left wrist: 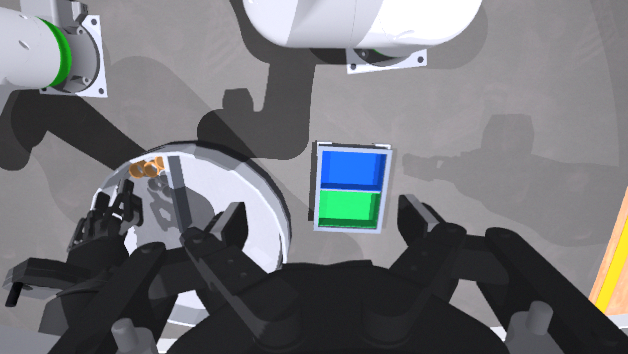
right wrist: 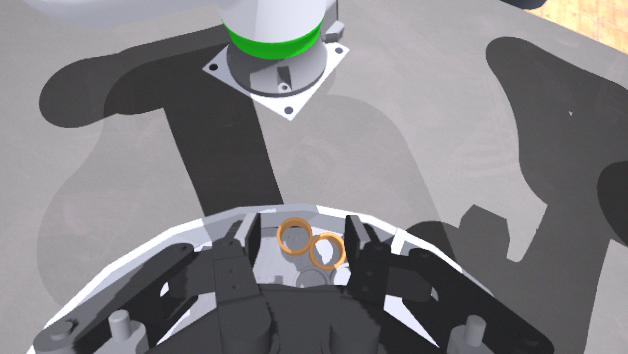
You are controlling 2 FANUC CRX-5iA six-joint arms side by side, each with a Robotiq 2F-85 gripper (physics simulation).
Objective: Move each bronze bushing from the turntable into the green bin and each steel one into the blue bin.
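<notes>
Bronze bushings [left wrist: 133,173] [right wrist: 280,240] stand in the turntable [left wrist: 237,175] [right wrist: 270,217] near its rim; three show in the left wrist view, two in the right wrist view. Grey steel bushings [left wrist: 155,184] [right wrist: 311,269] stand beside them in shadow, partly hidden in the right wrist view. My right gripper [right wrist: 302,228] [left wrist: 115,187] is open over the turntable, with the two visible bronze bushings between its fingers in view, not gripped. My left gripper [left wrist: 322,213] is open and empty, seen above the floor by the bins. The blue bin [left wrist: 350,167] and green bin [left wrist: 348,205] adjoin; no bushing shows inside.
A divider wall [left wrist: 179,195] crosses the turntable beside the bushings. A white arm [left wrist: 350,25] reaches over the top of the left wrist view. Another arm's base plate [left wrist: 100,75] [right wrist: 290,110] is bolted down beyond the turntable. A yellow strip [left wrist: 614,272] runs at the far right.
</notes>
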